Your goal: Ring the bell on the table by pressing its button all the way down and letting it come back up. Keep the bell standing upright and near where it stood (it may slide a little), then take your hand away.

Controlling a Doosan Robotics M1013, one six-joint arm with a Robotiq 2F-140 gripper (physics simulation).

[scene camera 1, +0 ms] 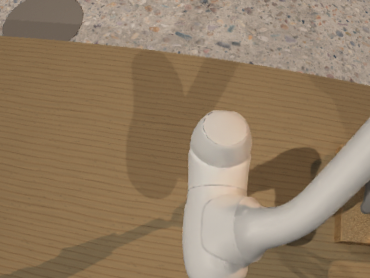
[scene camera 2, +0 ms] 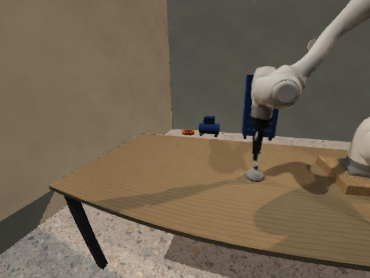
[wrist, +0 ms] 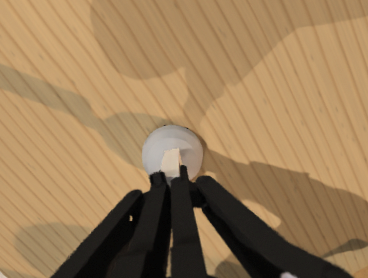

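Pixels of known places: gripper, between the fingertips: (scene camera 2: 254,165) (wrist: 174,160); arm's base, origin of its link: (scene camera 2: 361,169).
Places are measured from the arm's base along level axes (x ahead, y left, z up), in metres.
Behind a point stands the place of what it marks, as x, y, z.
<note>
The bell, a light grey dome (scene camera 2: 254,175) @[0.534, 0.230, -0.018] (wrist: 170,136) @[0.564, 0.185, -0.017], stands upright on the wooden table (scene camera 2: 150,165) @[1.090, 0.319, -0.049] (wrist: 60,165) @[0.581, 0.354, -0.049]. My gripper (scene camera 2: 255,163) @[0.544, 0.188, 0.014] (wrist: 174,160) @[0.544, 0.188, 0.014] is shut and empty, pointing down. Its pale fingertips are right over the middle of the bell, at or just above the top of the dome. The black button does not show clearly; the fingertips cover it, so how far down it is cannot be told. In scene camera 1 the arm hides the bell and the gripper.
The arm (scene camera 1: 220,180) @[0.526, 0.258, 0.419] (scene camera 2: 280,87) @[0.501, 0.424, 0.383] reaches in from the right, from its base on a wooden block (scene camera 2: 354,186) @[0.107, 0.183, -0.006] on the table. Beyond the table are a blue cabinet (scene camera 2: 248,110), a blue machine (scene camera 2: 209,128) and an orange ring (scene camera 2: 188,131). Arm shadows cross the table.
</note>
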